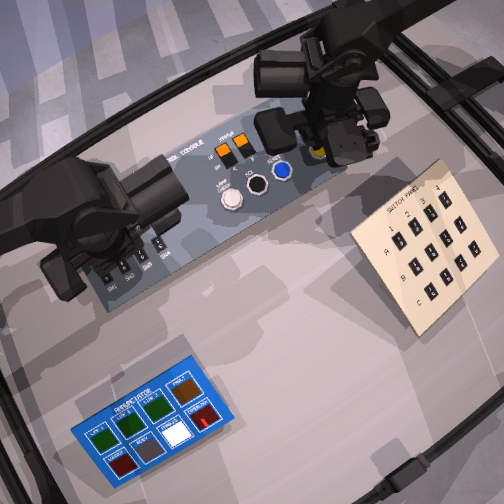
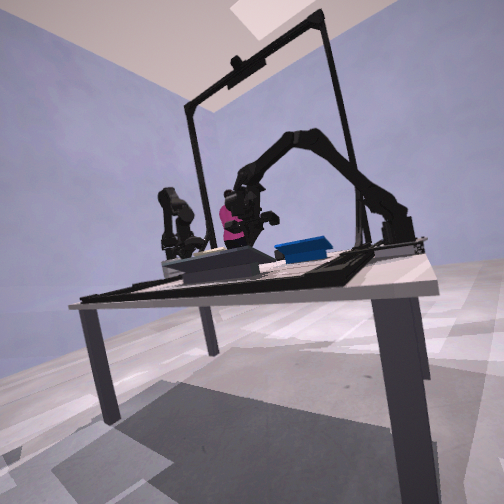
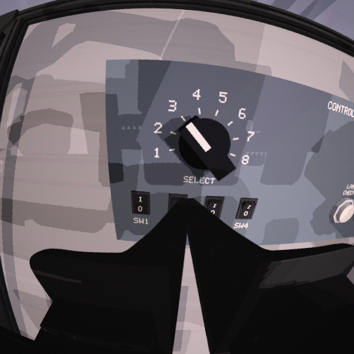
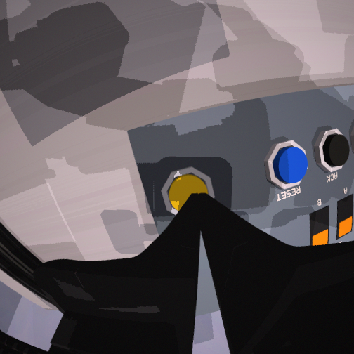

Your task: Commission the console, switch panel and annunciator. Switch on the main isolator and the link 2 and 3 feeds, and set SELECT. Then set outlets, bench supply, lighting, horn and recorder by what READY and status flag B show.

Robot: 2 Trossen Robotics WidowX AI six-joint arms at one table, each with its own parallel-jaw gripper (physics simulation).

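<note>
The grey console (image 1: 200, 235) (image 2: 220, 262) bears the SELECT knob (image 3: 205, 144), its white line pointing at 3. Rockers SW1 (image 3: 140, 203) to SW4 (image 3: 246, 208) sit below it; SW2 is partly hidden. Status flags A (image 1: 225, 155) and B (image 1: 244, 144) show orange in their upper halves. My left gripper (image 3: 186, 204) is shut and empty before SW2. My right gripper (image 4: 197, 199) is shut and empty, its tips at the yellow button (image 4: 186, 190), which looks dim. On the blue annunciator (image 1: 227, 416), ENABLED (image 1: 176, 433) is bright white and READY (image 1: 148, 450) is grey. The cream switch panel (image 1: 372, 235) carries three rows of rockers.
The blue RESET button (image 4: 291, 164) and black ACK button (image 4: 336, 149) sit beside the yellow one. The white lamp check button (image 1: 232, 199) is near the console's middle. A black frame borders the table. A person in pink (image 2: 230, 225) stands behind the left arm.
</note>
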